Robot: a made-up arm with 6 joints. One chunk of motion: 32 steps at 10 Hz.
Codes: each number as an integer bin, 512 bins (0 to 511) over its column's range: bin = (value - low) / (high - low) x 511, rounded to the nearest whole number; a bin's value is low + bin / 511 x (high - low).
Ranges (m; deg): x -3.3..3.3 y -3.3..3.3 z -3.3..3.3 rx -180..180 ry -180..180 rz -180..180
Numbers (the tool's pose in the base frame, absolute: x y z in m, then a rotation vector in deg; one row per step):
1: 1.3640 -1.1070 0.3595 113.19 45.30 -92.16
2: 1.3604 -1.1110 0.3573 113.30 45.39 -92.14
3: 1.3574 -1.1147 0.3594 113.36 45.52 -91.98
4: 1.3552 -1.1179 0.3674 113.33 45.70 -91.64
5: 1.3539 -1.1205 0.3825 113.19 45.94 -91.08
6: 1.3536 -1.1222 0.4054 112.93 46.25 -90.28
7: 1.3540 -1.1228 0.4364 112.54 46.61 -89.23
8: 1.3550 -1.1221 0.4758 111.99 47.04 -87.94
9: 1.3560 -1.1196 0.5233 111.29 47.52 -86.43
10: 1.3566 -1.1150 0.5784 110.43 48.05 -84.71
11: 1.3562 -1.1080 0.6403 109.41 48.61 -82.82
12: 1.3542 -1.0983 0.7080 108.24 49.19 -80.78
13: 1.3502 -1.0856 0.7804 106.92 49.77 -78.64
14: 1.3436 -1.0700 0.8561 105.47 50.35 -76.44
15: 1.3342 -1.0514 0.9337 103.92 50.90 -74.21
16: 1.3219 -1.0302 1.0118 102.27 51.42 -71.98
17: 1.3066 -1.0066 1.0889 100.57 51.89 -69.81
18: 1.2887 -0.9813 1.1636 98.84 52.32 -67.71
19: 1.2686 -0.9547 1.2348 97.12 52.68 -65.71
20: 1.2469 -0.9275 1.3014 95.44 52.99 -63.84
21: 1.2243 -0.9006 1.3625 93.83 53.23 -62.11
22: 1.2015 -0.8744 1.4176 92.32 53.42 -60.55
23: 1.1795 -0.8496 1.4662 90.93 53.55 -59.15
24: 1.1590 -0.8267 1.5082 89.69 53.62 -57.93
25: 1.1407 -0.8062 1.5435 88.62 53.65 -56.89
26: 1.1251 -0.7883 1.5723 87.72 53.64 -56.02
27: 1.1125 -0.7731 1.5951 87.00 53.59 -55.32
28: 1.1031 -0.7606 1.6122 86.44 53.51 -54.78
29: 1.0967 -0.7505 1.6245 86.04 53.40 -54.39
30: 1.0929 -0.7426 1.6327 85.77 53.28 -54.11
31: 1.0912 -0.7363 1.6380 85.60 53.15 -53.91
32: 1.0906 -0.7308 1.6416 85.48 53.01 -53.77
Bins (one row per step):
1: 361 170 283 416 320 125
2: 361 169 283 416 320 125
3: 361 169 283 416 320 125
4: 360 169 284 416 320 125
5: 360 169 285 416 321 126
6: 360 169 287 416 321 127
7: 360 169 289 415 322 129
8: 360 169 292 414 322 131
9: 360 169 296 413 323 133
10: 361 169 300 412 324 135
11: 361 170 305 411 324 138
12: 360 170 310 409 325 141
13: 360 171 316 407 326 144
14: 360 173 322 405 327 147
15: 359 174 328 403 328 150
16: 358 176 334 401 328 153
17: 357 178 340 398 329 156
18: 355 180 346 396 330 159
19: 354 182 351 393 330 162
20: 352 184 356 391 331 165
21: 350 186 361 389 331 167
22: 349 188 365 387 331 170
23: 347 190 369 385 332 172
24: 345 191 372 383 332 173
25: 344 193 375 381 332 175
26: 343 194 377 380 332 176
27: 342 196 379 379 332 177
28: 341 197 380 378 331 178
29: 340 197 381 378 331 178
30: 340 198 382 377 331 179
31: 340 198 382 377 331 179
32: 340 199 383 377 331 179

